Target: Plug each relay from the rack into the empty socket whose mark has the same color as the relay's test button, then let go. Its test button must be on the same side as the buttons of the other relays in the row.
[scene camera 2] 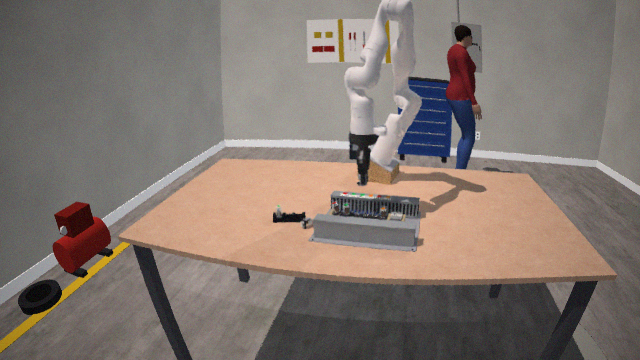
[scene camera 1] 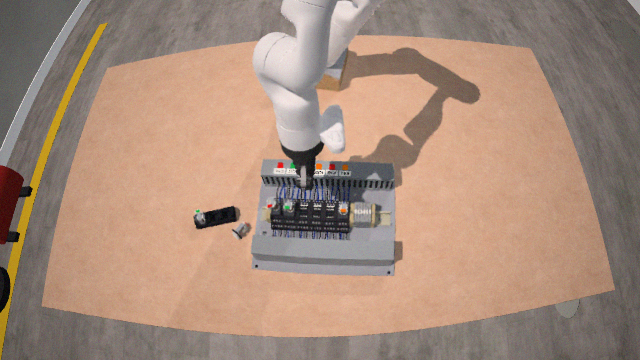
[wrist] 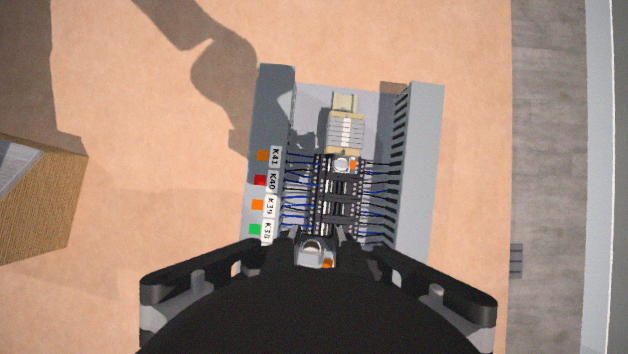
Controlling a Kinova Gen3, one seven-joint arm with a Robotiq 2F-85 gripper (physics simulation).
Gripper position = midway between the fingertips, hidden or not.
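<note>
The gripper (scene camera 1: 309,180) appears again at (scene camera 2: 363,184) and at (wrist: 316,237), while a grey panel (wrist: 314,102) is also part of the scene.
</note>
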